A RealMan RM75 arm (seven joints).
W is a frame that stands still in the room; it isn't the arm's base.
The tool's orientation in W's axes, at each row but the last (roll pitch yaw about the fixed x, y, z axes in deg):
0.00 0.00 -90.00
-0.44 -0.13 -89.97
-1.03 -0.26 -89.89
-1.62 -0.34 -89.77
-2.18 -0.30 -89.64
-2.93 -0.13 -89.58
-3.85 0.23 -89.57
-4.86 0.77 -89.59
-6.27 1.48 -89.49
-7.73 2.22 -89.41
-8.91 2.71 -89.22
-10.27 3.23 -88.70
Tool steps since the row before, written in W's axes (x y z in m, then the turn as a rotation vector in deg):
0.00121 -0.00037 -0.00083 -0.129 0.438 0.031
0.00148 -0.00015 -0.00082 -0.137 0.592 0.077
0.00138 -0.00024 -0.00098 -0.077 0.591 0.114
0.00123 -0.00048 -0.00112 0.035 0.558 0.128
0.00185 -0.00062 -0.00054 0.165 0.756 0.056
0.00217 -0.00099 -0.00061 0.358 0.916 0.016
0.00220 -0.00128 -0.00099 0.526 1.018 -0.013
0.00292 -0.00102 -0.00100 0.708 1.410 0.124
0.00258 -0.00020 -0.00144 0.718 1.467 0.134
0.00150 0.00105 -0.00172 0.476 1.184 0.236
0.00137 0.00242 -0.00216 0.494 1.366 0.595
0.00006 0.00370 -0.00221 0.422 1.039 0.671
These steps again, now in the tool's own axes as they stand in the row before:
0.00037 0.00121 -0.00083 -0.438 -0.129 0.031
0.00015 0.00149 -0.00081 -0.592 -0.137 0.077
0.00024 0.00140 -0.00096 -0.591 -0.078 0.115
0.00048 0.00126 -0.00109 -0.557 0.034 0.132
0.00063 0.00187 -0.00047 -0.755 0.167 0.066
0.00100 0.00219 -0.00050 -0.913 0.363 0.037
0.00130 0.00225 -0.00084 -1.014 0.534 0.019
0.00105 0.00299 -0.00074 -1.406 0.707 0.166
0.00026 0.00272 -0.00114 -1.464 0.716 0.175
-0.00097 0.00173 -0.00154 -1.187 0.458 0.254
-0.00230 0.00174 -0.00203 -1.386 0.424 0.603
-0.00357 0.00057 -0.00235 -1.065 0.329 0.682

